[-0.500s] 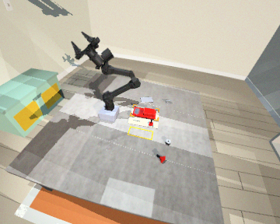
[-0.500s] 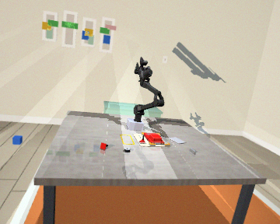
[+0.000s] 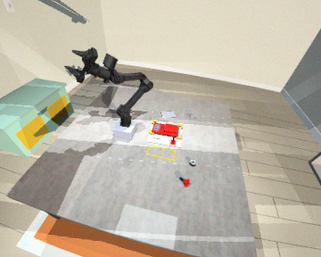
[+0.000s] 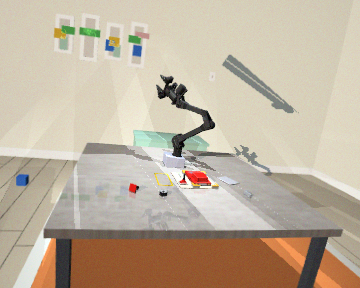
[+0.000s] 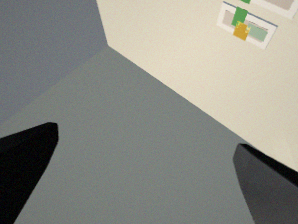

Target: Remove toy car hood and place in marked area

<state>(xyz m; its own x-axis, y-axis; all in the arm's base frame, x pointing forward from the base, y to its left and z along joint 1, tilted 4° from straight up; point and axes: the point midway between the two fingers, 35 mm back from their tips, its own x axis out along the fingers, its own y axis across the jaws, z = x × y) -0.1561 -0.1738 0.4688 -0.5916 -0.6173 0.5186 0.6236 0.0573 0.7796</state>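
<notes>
The red hood is 53 cm below my gripper tip, 51 cm ahead of it and 23 cm to the left of it. Round my gripper tip: grey wheel 69 cm ahead, 56 cm below, 2 cm to the right.
</notes>
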